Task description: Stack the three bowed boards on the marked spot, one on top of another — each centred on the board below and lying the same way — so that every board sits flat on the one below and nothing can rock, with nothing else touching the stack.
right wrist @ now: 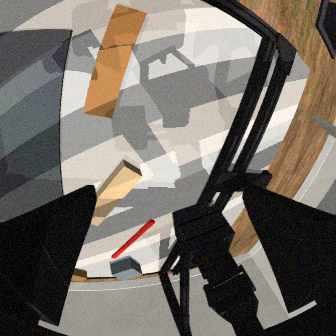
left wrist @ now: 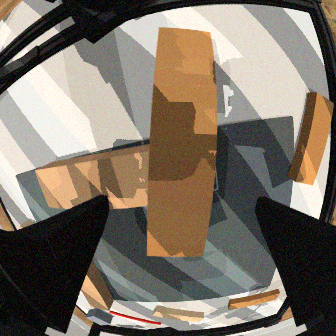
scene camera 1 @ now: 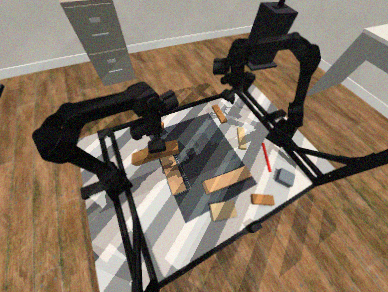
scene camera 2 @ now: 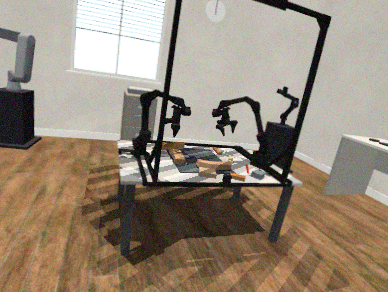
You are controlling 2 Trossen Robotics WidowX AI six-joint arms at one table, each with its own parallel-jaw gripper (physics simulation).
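Places are measured from the left arm's base along level axes (x ahead, y left, z up), in centimetres.
Pixels of known places: left gripper, fingertip midpoint: (left wrist: 184, 204) (scene camera 2: 173, 136); right gripper, fingertip midpoint: (right wrist: 171, 192) (scene camera 1: 238, 98) (scene camera 2: 228, 134); left arm's base, link origin: (scene camera 1: 115, 184) (scene camera 2: 140, 151); right arm's base, link origin: (right wrist: 211, 252) (scene camera 1: 286, 127) (scene camera 2: 261, 153).
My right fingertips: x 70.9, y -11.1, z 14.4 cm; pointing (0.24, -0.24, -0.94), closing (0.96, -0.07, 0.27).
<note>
For each thing: its middle in the pictures, then the offset to it from my right fingertips. Level surfaces: height alone.
- lighter bowed board, body centre: (left wrist: 108, 176) (scene camera 1: 171, 170) (scene camera 2: 176, 155) dx -48.7, dy -1.1, dz -14.4 cm
- third bowed board, body centre: (left wrist: 83, 278) (scene camera 1: 227, 179) (scene camera 2: 213, 164) dx -32.9, dy -23.0, dz -13.5 cm
- dark mat, surface height: dz -16.4 cm
- red rod, body centre: (right wrist: 130, 241) (left wrist: 134, 318) (scene camera 1: 266, 156) dx -5.5, dy -30.4, dz -16.8 cm
- grey block, body centre: (right wrist: 126, 269) (left wrist: 98, 316) (scene camera 1: 285, 177) (scene camera 2: 257, 174) dx -9.8, dy -43.4, dz -15.3 cm
- orange block, body centre: (left wrist: 312, 139) dx -38.9, dy +26.9, dz -15.7 cm
One brown bowed board (scene camera 1: 141, 157) (left wrist: 182, 220) lies crosswise over the far end of a lighter bowed board (scene camera 1: 175, 180) (scene camera 2: 177, 157) (left wrist: 120, 187); whether they touch is hard to tell. A thin pale outline shows along the lighter board's right side in scene camera 1, partly hidden. A third bowed board (scene camera 1: 227, 180) (scene camera 2: 215, 164) (left wrist: 97, 287) lies apart, near the dark mat's front right edge. My left gripper (scene camera 2: 175, 134) (left wrist: 184, 204) is open and empty above the crosswise board. My right gripper (scene camera 2: 227, 131) (right wrist: 171, 192) is open and empty, high over the table's back right.
The dark mat (scene camera 1: 220, 150) lies mid-table. Orange blocks (scene camera 1: 219, 113) (scene camera 1: 262, 199), pale blocks (scene camera 1: 241, 138) (scene camera 1: 223, 211), a red rod (scene camera 1: 266, 157) and a grey block (scene camera 1: 285, 177) lie around it. Another orange block (left wrist: 311, 140) lies at the right in the left wrist view. Black frame bars edge the table.
</note>
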